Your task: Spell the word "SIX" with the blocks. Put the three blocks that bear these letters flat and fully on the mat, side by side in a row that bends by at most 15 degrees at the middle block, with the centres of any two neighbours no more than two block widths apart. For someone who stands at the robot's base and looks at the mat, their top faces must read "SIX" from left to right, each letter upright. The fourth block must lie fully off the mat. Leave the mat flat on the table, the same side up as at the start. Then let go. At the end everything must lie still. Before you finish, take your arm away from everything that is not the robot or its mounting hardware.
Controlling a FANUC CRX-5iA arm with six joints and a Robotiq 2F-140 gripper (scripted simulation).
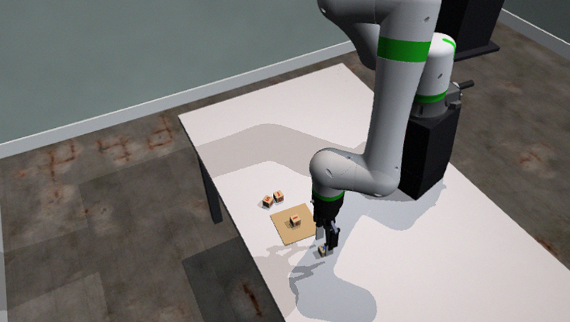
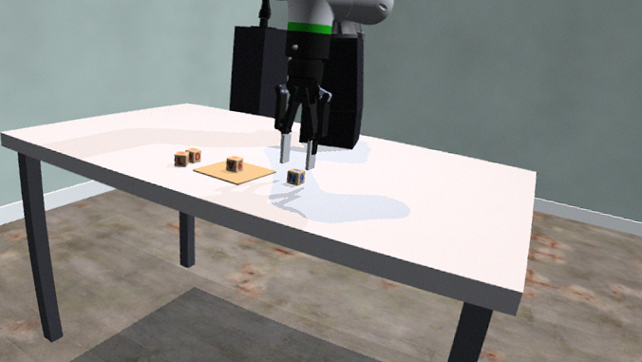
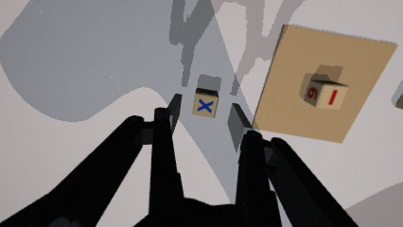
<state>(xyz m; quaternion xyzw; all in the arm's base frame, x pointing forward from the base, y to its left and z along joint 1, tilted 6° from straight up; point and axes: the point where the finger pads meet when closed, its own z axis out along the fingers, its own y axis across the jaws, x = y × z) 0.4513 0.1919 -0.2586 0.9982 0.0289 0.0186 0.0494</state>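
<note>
Now: hand 150 mm to the left of the block, 50 mm short of it and 50 mm above it. Also, from my hand: tan mat: 140 mm to the right, 70 mm below, 50 mm ahead.
</note>
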